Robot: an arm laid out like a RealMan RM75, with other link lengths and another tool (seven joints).
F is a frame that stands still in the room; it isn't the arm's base.
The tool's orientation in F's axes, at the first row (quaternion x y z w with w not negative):
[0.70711, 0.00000, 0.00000, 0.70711]
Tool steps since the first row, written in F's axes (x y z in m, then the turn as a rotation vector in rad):
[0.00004, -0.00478, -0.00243, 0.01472, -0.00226, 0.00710]
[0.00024, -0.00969, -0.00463, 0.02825, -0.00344, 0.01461]
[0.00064, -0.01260, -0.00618, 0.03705, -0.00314, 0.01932]
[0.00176, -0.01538, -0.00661, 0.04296, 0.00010, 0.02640]
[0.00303, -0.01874, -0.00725, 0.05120, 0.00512, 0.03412]
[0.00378, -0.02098, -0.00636, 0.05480, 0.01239, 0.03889]
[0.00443, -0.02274, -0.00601, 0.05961, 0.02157, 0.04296]
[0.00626, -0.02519, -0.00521, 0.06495, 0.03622, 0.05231]
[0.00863, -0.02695, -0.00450, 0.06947, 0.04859, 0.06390]
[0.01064, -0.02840, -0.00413, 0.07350, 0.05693, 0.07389]
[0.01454, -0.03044, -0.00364, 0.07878, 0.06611, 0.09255]
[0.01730, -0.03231, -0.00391, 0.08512, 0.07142, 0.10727]
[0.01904, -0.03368, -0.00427, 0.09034, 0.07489, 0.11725]
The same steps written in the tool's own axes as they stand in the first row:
[0.00004, -0.00243, 0.00478, 0.01472, 0.00710, 0.00226]
[0.00024, -0.00463, 0.00969, 0.02825, 0.01461, 0.00344]
[0.00064, -0.00618, 0.01260, 0.03705, 0.01932, 0.00314]
[0.00176, -0.00661, 0.01538, 0.04296, 0.02640, -0.00010]
[0.00303, -0.00725, 0.01874, 0.05120, 0.03412, -0.00512]
[0.00378, -0.00636, 0.02098, 0.05480, 0.03889, -0.01239]
[0.00443, -0.00601, 0.02274, 0.05961, 0.04296, -0.02157]
[0.00626, -0.00521, 0.02519, 0.06495, 0.05231, -0.03622]
[0.00863, -0.00450, 0.02695, 0.06947, 0.06390, -0.04859]
[0.01064, -0.00413, 0.02840, 0.07350, 0.07389, -0.05693]
[0.01454, -0.00364, 0.03044, 0.07878, 0.09255, -0.06611]
[0.01730, -0.00391, 0.03231, 0.08512, 0.10727, -0.07142]
[0.01904, -0.00427, 0.03368, 0.09034, 0.11725, -0.07489]

